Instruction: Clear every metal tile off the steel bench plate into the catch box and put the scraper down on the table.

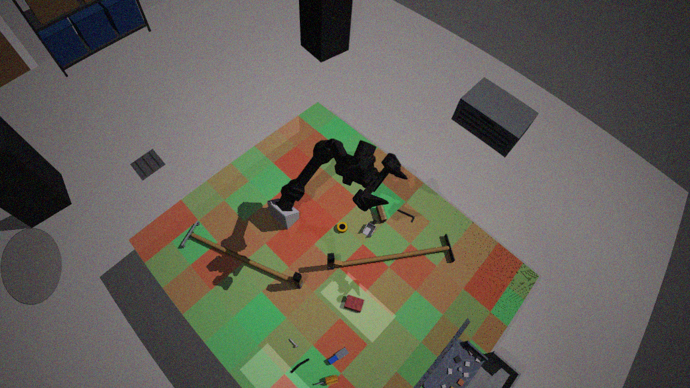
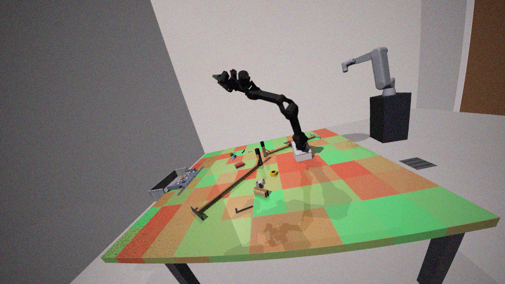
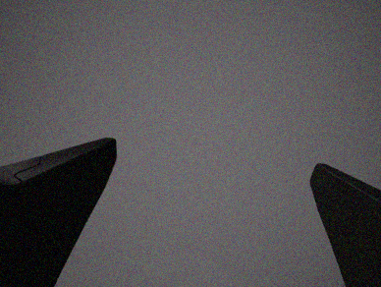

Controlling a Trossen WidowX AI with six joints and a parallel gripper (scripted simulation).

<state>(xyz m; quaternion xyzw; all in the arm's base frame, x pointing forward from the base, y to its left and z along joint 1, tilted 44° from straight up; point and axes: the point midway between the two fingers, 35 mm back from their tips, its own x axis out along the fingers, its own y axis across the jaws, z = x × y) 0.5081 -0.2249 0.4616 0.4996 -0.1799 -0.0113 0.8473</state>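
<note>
My gripper tip is now 9 cm short of the red block, 16 cm to the left of it and 68 cm above it. The rest, counted from my gripper tip: long scraper: 3 cm ahead, 11 cm to the left, 63 cm below; wooden block: 17 cm behind, 23 cm to the left, 68 cm below; yellow tape roll: 23 cm behind, 3 cm to the left, 68 cm below.
</note>
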